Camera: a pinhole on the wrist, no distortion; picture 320 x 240 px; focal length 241.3 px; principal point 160.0 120.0 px. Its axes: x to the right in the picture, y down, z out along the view. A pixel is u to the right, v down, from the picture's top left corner.
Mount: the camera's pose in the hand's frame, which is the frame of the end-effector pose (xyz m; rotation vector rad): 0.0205 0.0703 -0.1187 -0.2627 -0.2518 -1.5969
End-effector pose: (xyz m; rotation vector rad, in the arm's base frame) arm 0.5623 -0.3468 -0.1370 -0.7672 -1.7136 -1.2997
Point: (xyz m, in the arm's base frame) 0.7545 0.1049 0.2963
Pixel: 50.2 226.3
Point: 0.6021 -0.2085 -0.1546
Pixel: 251.1 60.5
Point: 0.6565 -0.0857 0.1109
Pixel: 101.5 214.7
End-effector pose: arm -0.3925 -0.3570 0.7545 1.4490 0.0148 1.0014
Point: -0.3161 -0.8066 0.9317
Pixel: 191.2 61.8
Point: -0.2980 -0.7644 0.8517
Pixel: 227.3 51.8
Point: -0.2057 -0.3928 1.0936
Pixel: outside the picture
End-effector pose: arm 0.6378 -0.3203 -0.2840 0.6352 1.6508 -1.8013
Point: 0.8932 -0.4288 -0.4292
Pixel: 47.5 39.3
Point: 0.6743 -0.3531 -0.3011
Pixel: 303.4 67.4
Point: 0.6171 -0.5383 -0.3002
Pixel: 296.8 147.0
